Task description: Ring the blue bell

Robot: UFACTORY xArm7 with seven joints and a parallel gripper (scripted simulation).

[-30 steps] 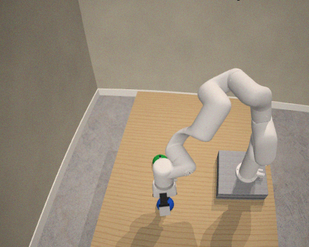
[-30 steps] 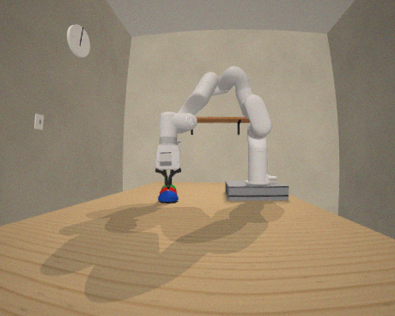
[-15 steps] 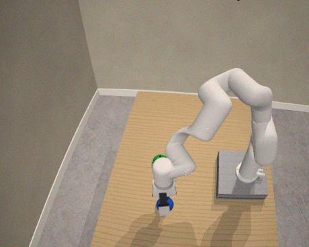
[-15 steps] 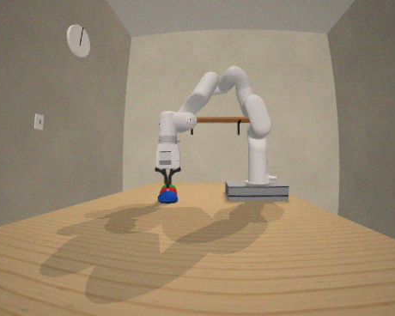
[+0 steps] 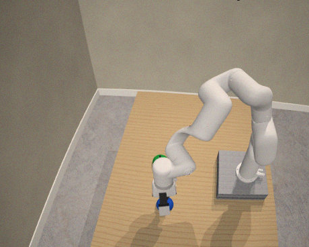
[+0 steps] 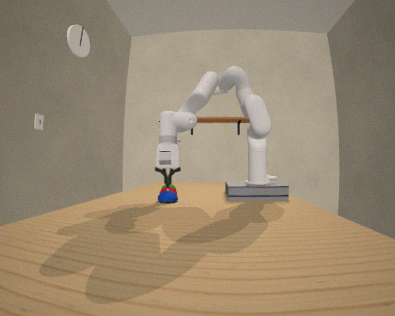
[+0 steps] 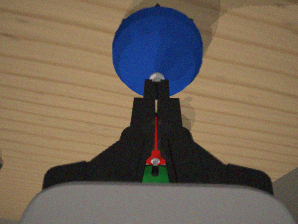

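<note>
The blue bell lies 5 cm below my hand. From my hand the other things lie so: green bell (24 cm to the right, 11 cm ahead, 5 cm below); then red bell (12 cm to the right, 5 cm below, 5 cm ahead).
</note>
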